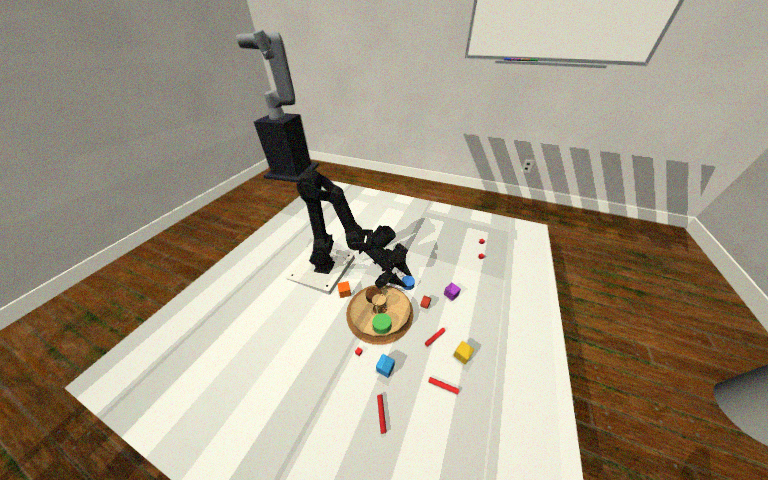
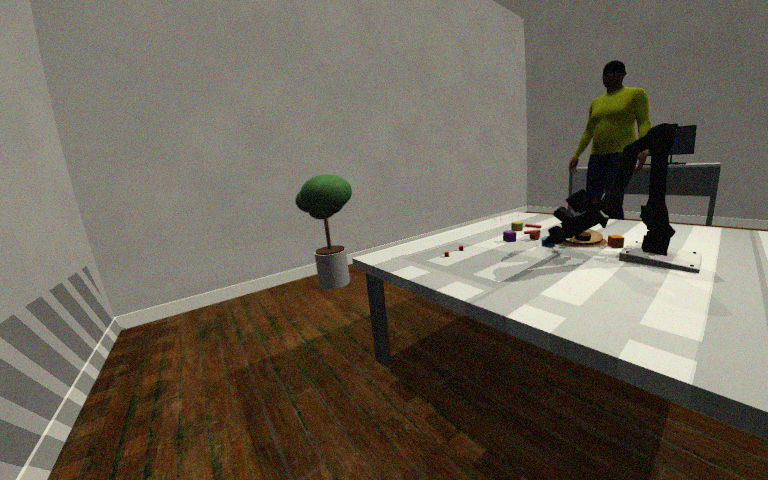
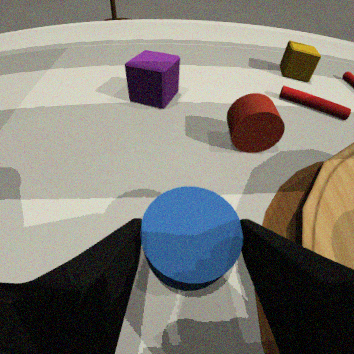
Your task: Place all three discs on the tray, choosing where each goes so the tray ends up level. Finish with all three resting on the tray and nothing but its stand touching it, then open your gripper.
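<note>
My gripper (image 1: 406, 279) (image 2: 549, 240) (image 3: 190, 226) is shut on the blue disc (image 1: 408, 282) (image 3: 191, 245), with a finger against each side of it, low over the table beside the tray. The round wooden tray (image 1: 362, 319) (image 2: 596, 237) (image 3: 340, 210) stands over a darker round wooden base. The green disc (image 1: 381, 323) lies on the tray, on the side away from the arm. A brown disc-like piece (image 1: 370, 293) is on the arm's side, next to a tan round post (image 1: 378, 300) near the middle. I cannot tell whether the tray is level.
A red cylinder (image 1: 425, 301) (image 3: 255, 122) and a purple cube (image 1: 451, 291) (image 2: 509, 236) (image 3: 152, 79) lie beyond the blue disc. An orange cube (image 1: 344, 289) (image 2: 615, 241) is near the arm's base. A blue cube (image 1: 385, 365), a yellow cube (image 1: 463, 352) and several red sticks lie farther out.
</note>
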